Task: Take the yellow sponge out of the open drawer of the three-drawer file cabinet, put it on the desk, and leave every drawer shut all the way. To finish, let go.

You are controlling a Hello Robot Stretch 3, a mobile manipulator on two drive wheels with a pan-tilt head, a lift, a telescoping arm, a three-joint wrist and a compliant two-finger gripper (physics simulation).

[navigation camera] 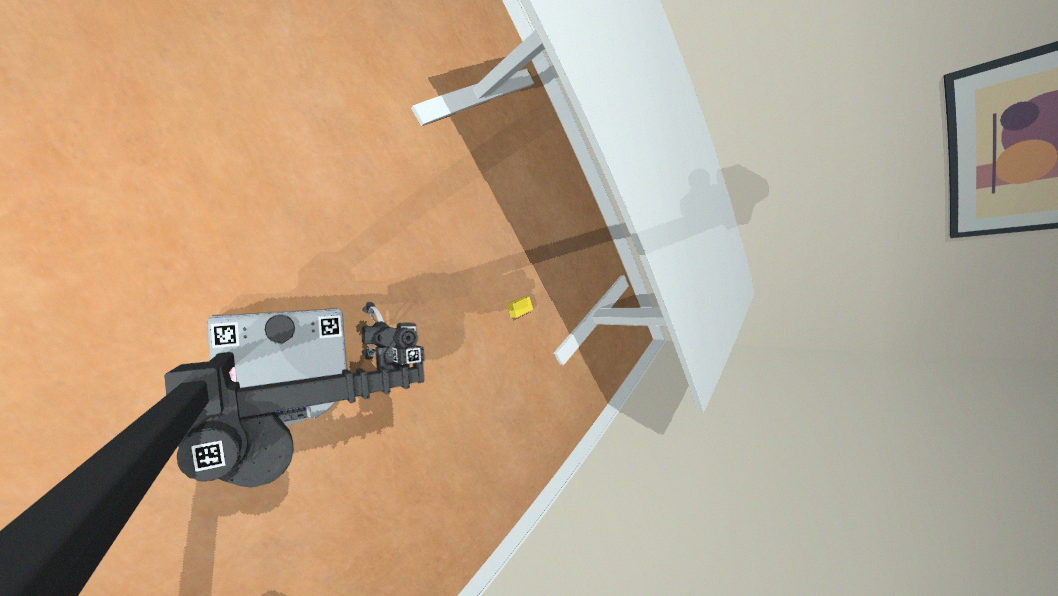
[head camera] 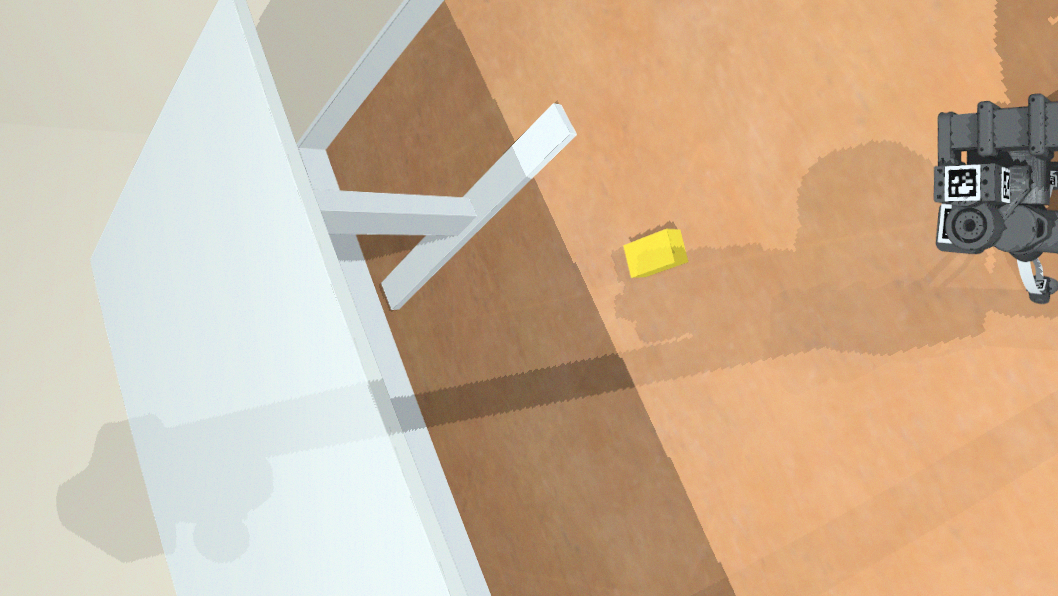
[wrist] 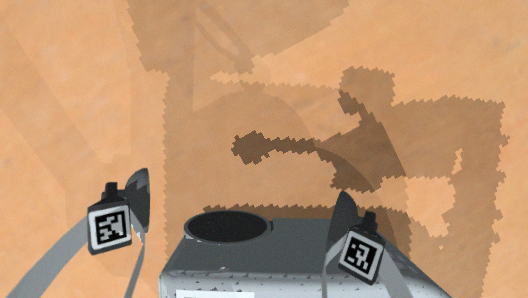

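The yellow sponge lies on the floor, in front of the white desk and outside the shade beneath it. My gripper is open, with nothing between its two fingertips. It points back toward my base, and the sponge is some way off on the other side of the wrist. In the head view the wrist is at the right edge and part of the gripper is cut off. The file cabinet and its drawers do not show in these views.
My base is beside and below the gripper; my arm is mostly drawn in. A white desk foot sticks out near the sponge. A wall with a skirting board and a framed picture stands behind the desk.
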